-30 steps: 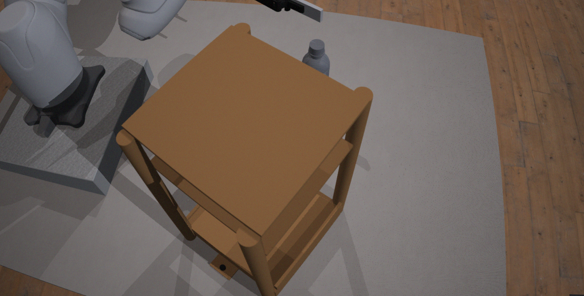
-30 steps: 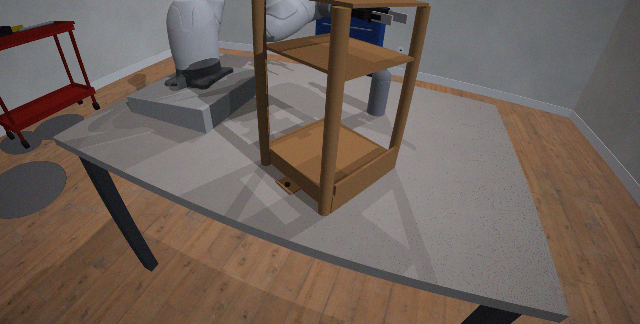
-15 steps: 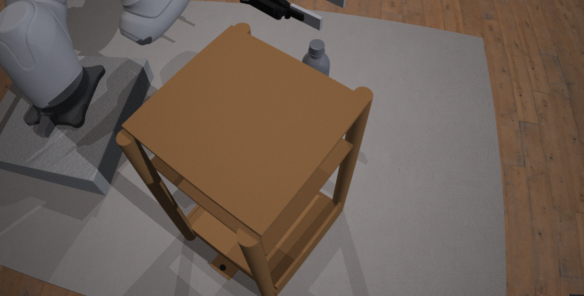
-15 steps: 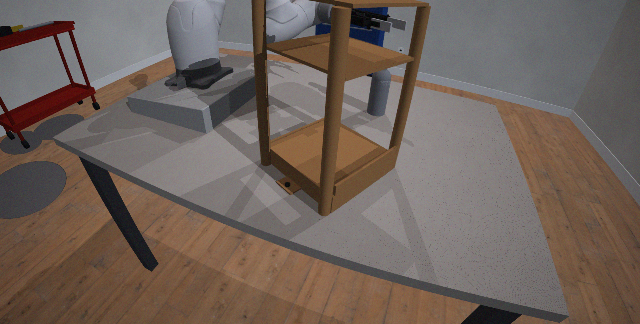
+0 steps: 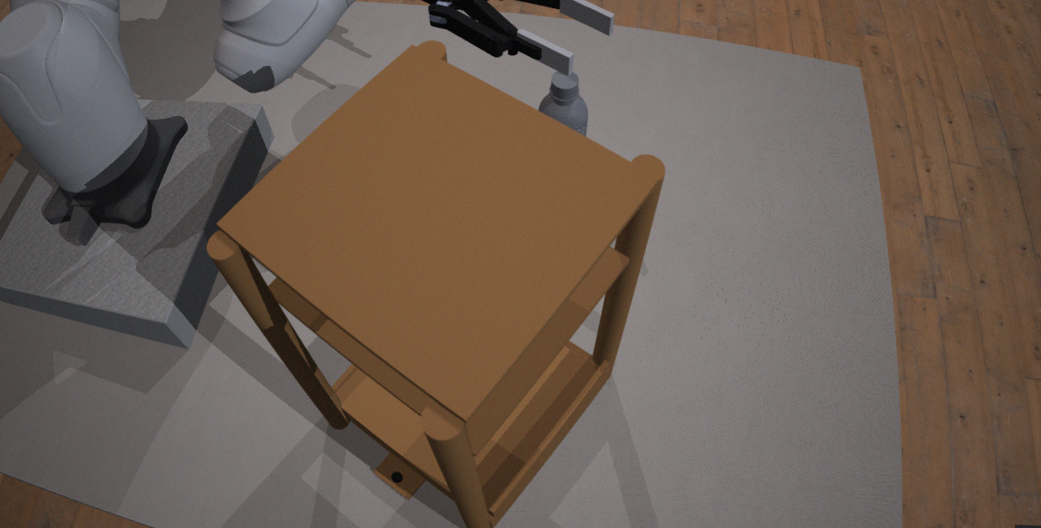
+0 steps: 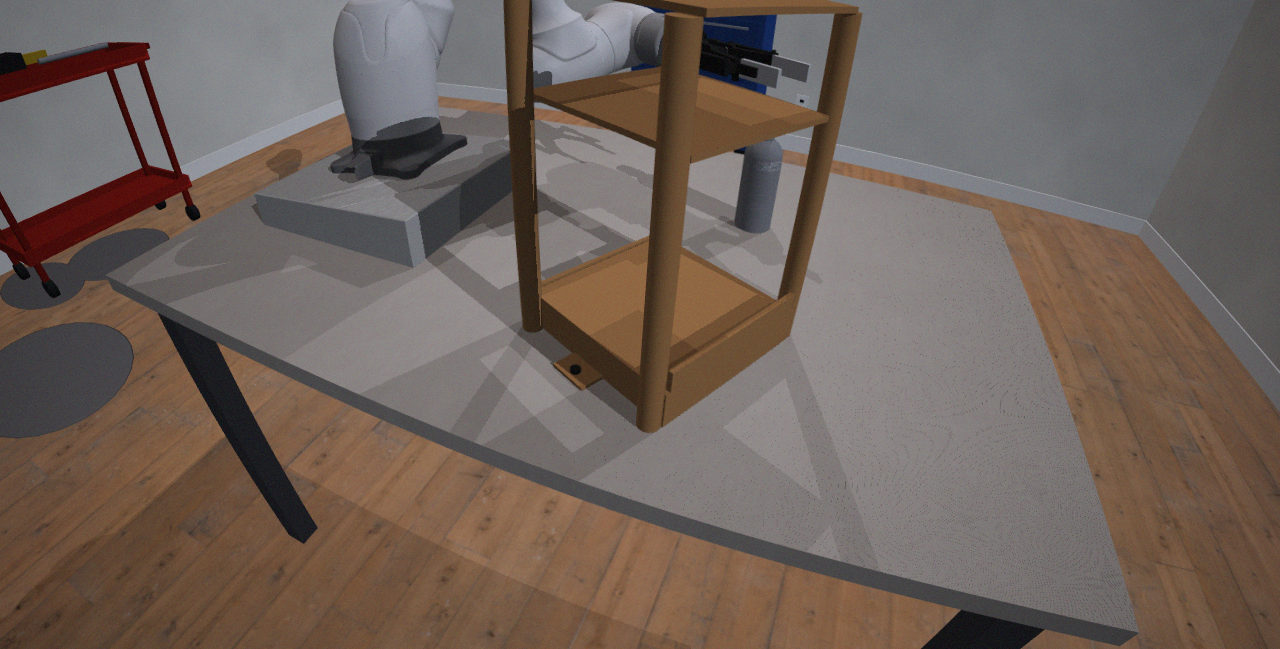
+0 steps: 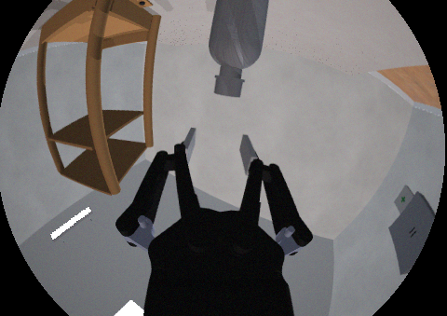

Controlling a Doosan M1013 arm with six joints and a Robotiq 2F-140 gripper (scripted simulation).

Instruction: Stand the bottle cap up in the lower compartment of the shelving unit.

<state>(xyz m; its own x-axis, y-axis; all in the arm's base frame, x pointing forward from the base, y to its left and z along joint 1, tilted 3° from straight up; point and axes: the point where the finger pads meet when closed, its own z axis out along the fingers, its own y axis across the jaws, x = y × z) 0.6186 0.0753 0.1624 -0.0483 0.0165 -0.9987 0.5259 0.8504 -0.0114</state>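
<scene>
Now: the grey bottle 140 mm below my hand. From my hand the other things lie so: brown shelving unit (310 mm to the right, 80 mm behind, 60 mm below).
</scene>
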